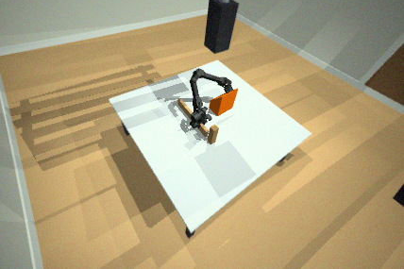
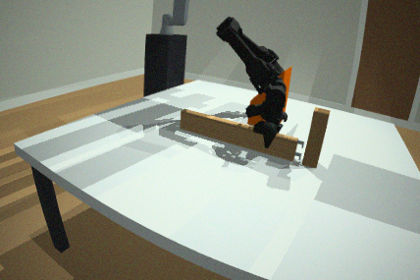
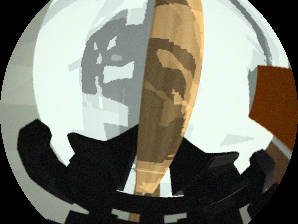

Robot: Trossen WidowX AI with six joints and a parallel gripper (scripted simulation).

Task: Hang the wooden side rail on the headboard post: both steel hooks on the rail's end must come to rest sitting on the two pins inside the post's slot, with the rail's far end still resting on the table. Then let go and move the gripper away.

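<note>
The headboard post is 15 cm to the left of my gripper tip, 7 cm above it and 1 cm behind it.
</note>
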